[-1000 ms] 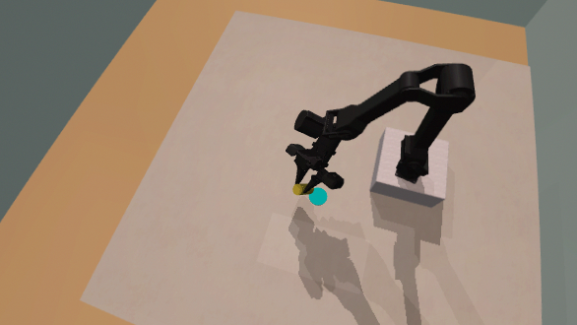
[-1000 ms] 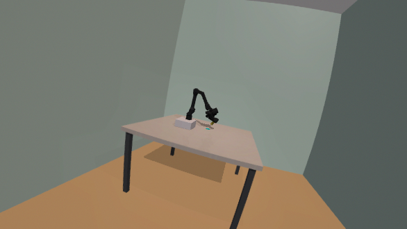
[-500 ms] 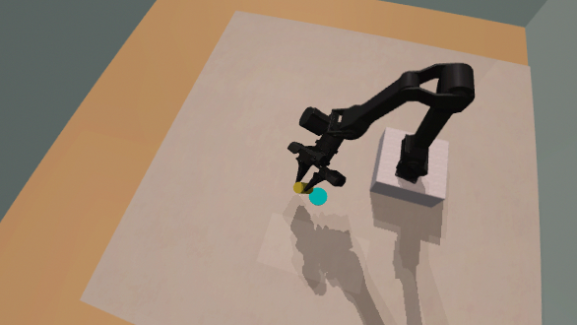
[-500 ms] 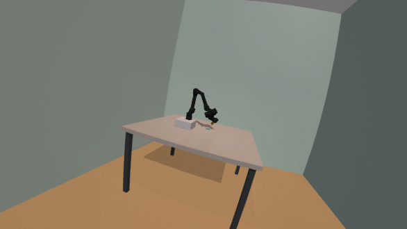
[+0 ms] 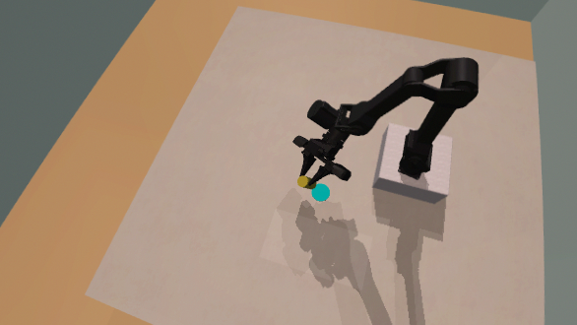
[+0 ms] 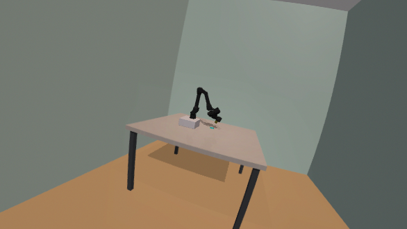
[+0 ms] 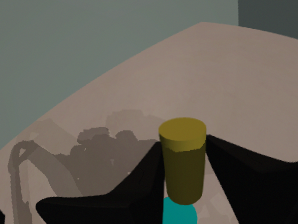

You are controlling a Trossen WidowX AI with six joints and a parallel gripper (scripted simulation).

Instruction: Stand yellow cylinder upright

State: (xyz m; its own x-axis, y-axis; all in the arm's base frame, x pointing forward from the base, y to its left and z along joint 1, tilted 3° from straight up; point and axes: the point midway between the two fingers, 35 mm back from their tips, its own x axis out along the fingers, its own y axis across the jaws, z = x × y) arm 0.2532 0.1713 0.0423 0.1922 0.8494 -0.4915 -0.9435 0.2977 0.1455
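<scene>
Right now the cyan circle is 4 cm behind my gripper tip, 3 cm to the right of it and 12 cm below it. Also, from my gripper tip: yellow tall cylinder: 1 cm behind, 1 cm to the right, 2 cm below.
</scene>
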